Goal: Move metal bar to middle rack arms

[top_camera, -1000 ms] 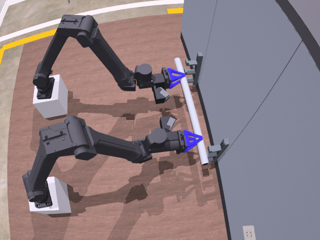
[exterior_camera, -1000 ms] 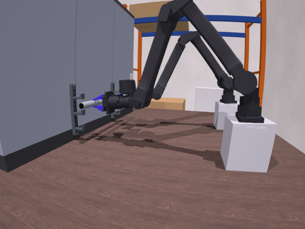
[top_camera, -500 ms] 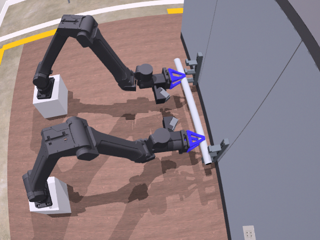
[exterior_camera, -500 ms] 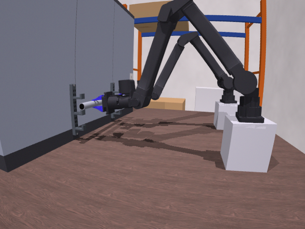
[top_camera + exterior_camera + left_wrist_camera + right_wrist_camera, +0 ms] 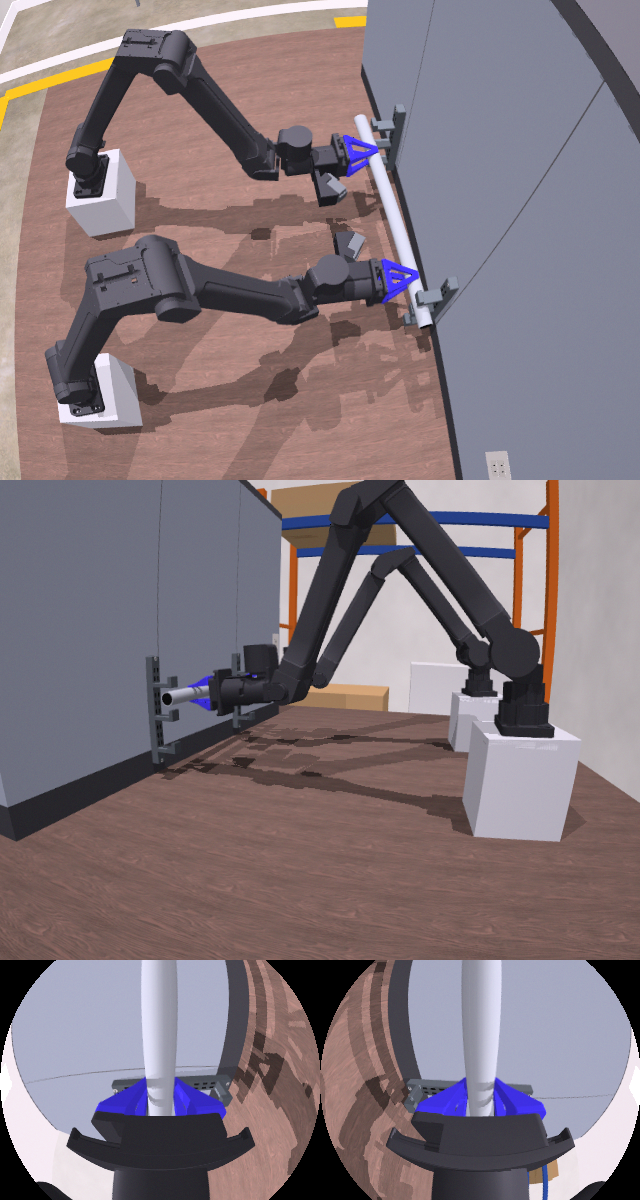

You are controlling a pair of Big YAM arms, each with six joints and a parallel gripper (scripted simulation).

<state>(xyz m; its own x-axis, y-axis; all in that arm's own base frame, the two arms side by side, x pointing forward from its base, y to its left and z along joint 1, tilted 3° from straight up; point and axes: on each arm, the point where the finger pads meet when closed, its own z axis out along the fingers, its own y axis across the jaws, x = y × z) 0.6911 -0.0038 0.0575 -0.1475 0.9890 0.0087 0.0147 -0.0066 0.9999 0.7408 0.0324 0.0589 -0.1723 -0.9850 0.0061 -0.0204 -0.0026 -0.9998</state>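
The metal bar lies 2 cm behind my right hand and 15 cm to the left of it. Round my right hand: grey wall panel (21 cm ahead, 13 cm to the left, 26 cm above).
Now: the metal bar 10 mm ahead of my left hand and 150 mm to the right of it. From my left hand the other things lie so: grey wall panel (240 mm ahead, 170 mm to the right, 260 mm above).
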